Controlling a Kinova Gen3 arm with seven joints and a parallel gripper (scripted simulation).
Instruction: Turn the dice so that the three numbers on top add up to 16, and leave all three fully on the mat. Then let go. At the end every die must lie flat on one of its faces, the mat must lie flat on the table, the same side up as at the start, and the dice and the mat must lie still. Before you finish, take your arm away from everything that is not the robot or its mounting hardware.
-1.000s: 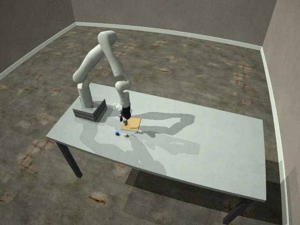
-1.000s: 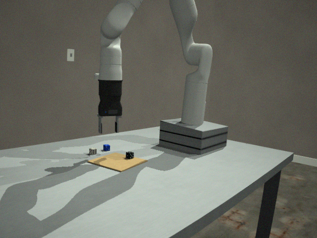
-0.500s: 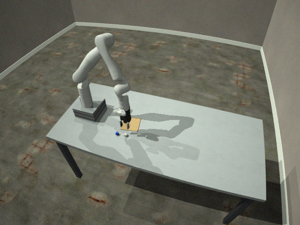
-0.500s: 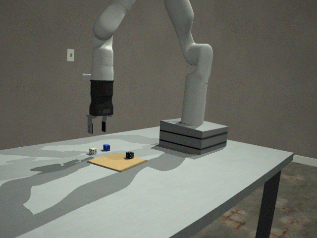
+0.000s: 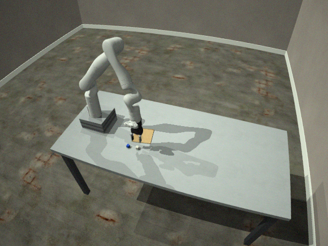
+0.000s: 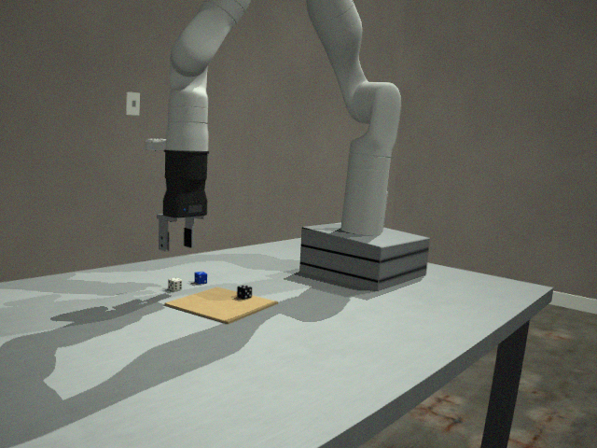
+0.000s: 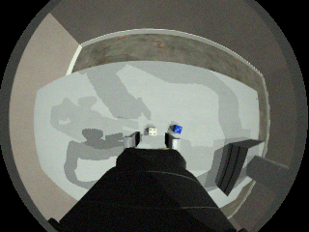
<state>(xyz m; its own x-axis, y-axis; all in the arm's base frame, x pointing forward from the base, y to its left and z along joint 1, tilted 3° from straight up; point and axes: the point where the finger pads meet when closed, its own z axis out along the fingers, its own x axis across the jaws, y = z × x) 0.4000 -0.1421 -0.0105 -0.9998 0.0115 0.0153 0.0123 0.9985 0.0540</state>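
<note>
Now: hand 90 mm above the white die. From my hand the other things lie so: tan mat: 10 mm behind, 120 mm to the left, 100 mm below; blue die: 70 mm behind, 10 mm to the right, 90 mm below; black die: 60 mm behind, 120 mm to the left, 80 mm below.
</note>
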